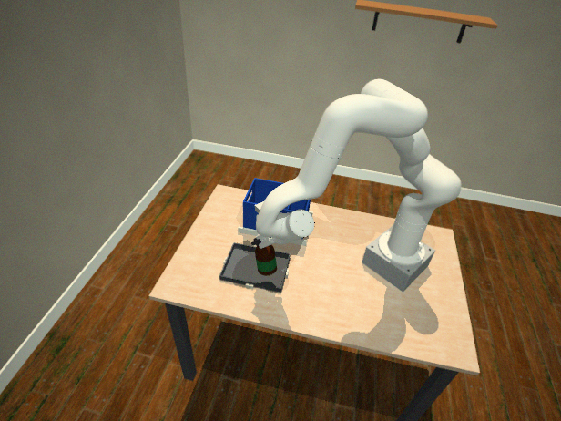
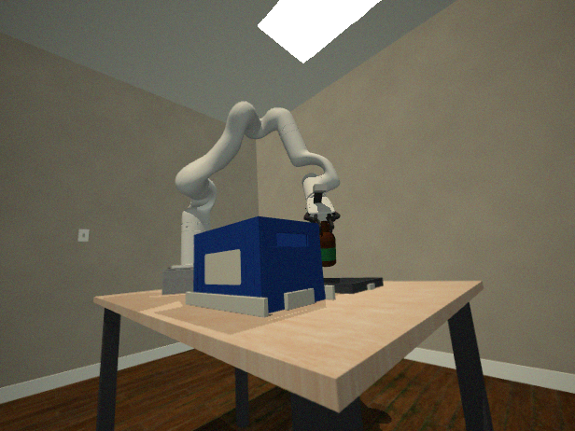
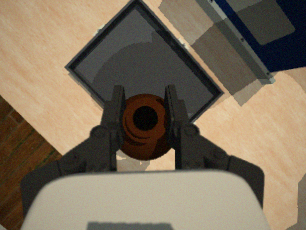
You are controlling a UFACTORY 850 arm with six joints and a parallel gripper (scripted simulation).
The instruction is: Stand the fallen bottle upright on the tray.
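Now: hand 60 mm above the bottle, 20 mm to the right of it and 20 mm past it. Also, from my hand: dark tray (190 mm below, 30 mm to the right, 30 mm ahead); blue crate (320 mm to the right, 120 mm below, 10 mm behind).
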